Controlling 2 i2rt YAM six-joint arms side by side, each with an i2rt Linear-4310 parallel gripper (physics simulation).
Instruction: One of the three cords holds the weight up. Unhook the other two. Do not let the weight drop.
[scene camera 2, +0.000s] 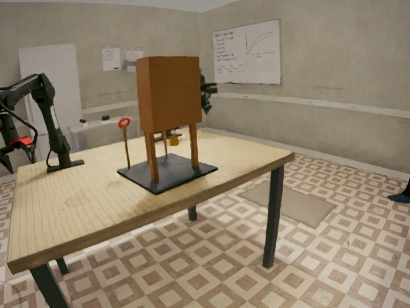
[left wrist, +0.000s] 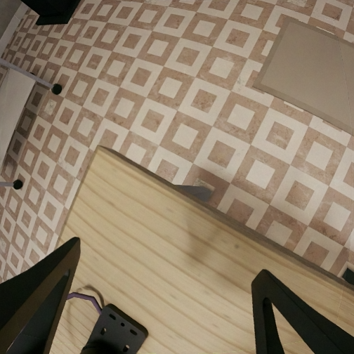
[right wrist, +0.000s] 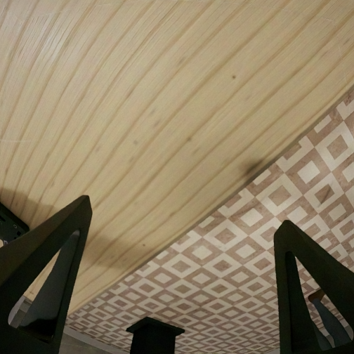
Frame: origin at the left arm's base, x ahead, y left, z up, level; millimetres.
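Seen in the pictures: right gripper, fingertip midpoint: (scene camera 2: 23, 168); left arm's base, link origin: (scene camera 2: 166, 137); right arm's base, link origin: (scene camera 2: 65, 166).
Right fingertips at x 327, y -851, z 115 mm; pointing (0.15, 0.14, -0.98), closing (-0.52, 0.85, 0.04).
Observation:
Pixels of each thing's top centre, then the offset from my right fingertips to it. "spot": a spot on its surface instead. Level surfaces: height alone.
- black base plate, surface spot: (scene camera 2: 165, 187) spot: dz -105, dx +309, dy +441 mm
- small yellow weight, top centre: (scene camera 2: 173, 136) dz +42, dx +238, dy +539 mm
- red ring, top centre: (scene camera 2: 123, 117) dz +116, dx +42, dy +429 mm
- light wooden table, surface height: dz -115 mm
A brown box-like panel (scene camera 2: 170, 92) on wooden legs stands on a black base plate (scene camera 2: 165, 187). A small yellow weight (scene camera 2: 174, 141) shows below the panel, between the legs. A red ring (scene camera 2: 124, 118) tops a thin brown post at the left edge of the plate. A faint thin line rises near the ring; the three cords and their hooks cannot be made out. My right gripper (scene camera 2: 21, 164) (right wrist: 188, 217) is open and empty, left of the stand and apart from it. My left gripper (left wrist: 174, 265) is open and empty; in the scene view it is partly hidden behind the panel.
The stand is on a light wooden table (scene camera 2: 75, 200) (left wrist: 165, 235) (right wrist: 150, 100). A black arm base (scene camera 2: 65, 165) stands at the table's back left. A black mounting plate (left wrist: 120, 327) lies near the left gripper's fingers. The table edge runs through both wrist views, with tiled floor beyond.

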